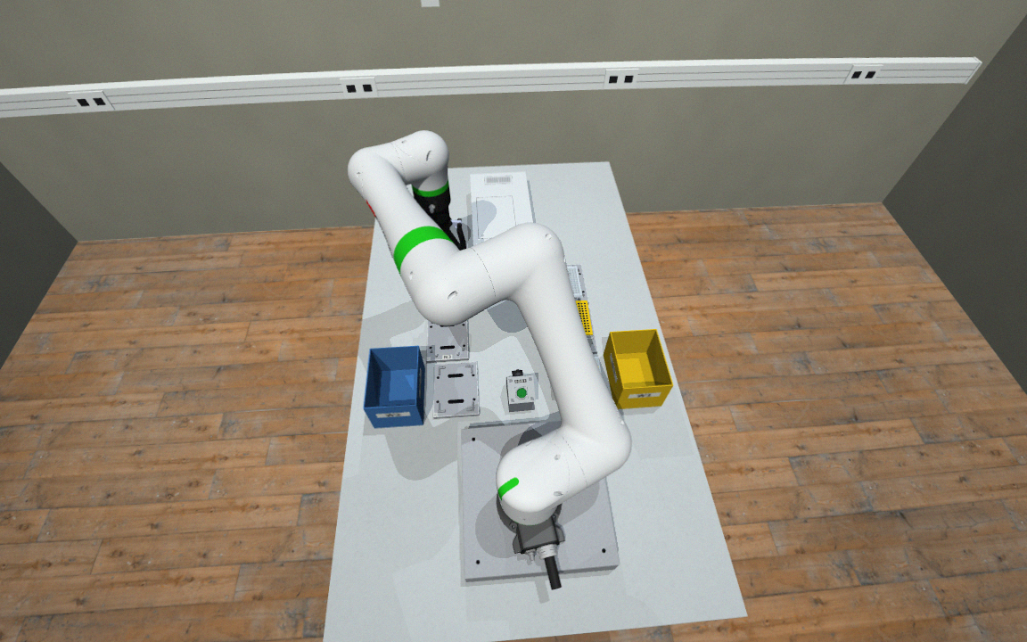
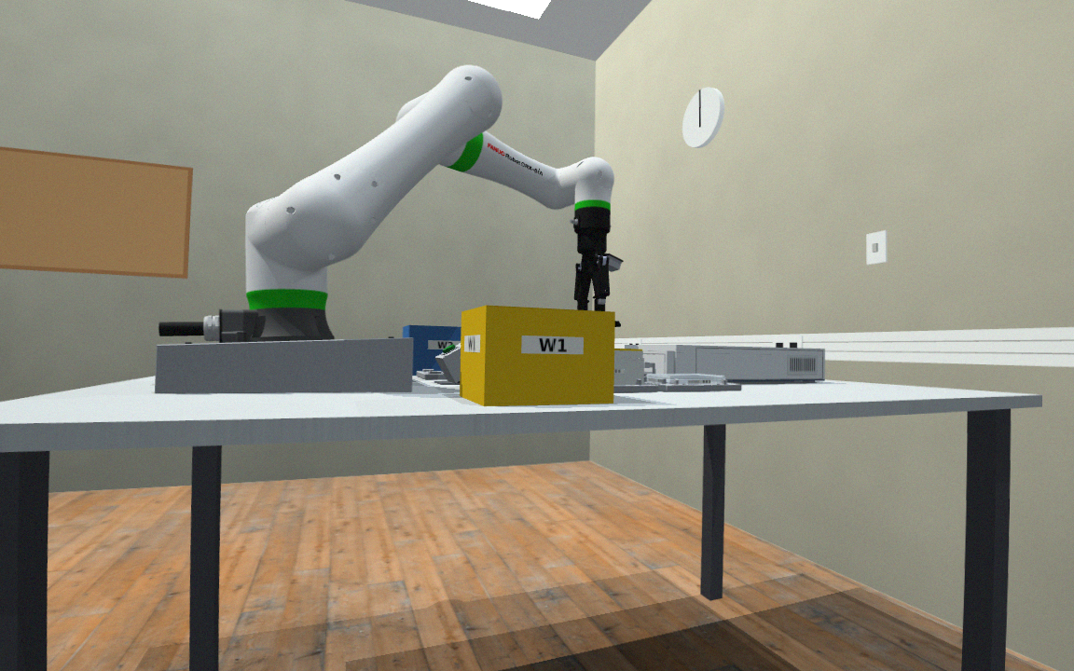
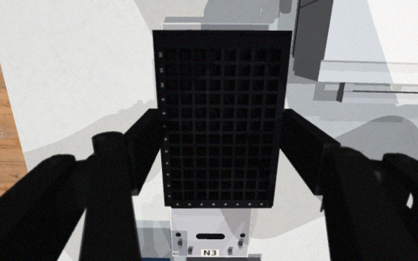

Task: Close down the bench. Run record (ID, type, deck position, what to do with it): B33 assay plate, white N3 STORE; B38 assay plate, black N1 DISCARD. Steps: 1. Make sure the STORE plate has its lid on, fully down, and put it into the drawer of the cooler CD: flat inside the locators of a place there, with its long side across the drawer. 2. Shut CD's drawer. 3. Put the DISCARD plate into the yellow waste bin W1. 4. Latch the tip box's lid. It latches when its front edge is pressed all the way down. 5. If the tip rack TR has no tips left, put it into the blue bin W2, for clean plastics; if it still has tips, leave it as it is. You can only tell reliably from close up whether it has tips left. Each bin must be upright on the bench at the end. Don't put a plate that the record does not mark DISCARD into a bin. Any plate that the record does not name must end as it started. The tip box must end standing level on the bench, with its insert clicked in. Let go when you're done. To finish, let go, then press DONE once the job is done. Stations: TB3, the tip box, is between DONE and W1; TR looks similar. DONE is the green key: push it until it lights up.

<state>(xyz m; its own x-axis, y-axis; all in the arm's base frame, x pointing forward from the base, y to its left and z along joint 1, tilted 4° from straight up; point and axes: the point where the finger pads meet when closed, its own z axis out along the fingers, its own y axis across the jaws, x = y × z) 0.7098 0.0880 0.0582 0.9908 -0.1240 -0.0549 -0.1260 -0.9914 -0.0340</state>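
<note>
Right now the yellow bin W1 is 46 cm to the right of my hand, 43 cm behind it and 12 cm below it. Also, from my hand: N1 label: 14 cm below, 7 cm behind, 1 cm to the left; then N1 nest: 15 cm below; then black assay plate: 2 cm below.
</note>
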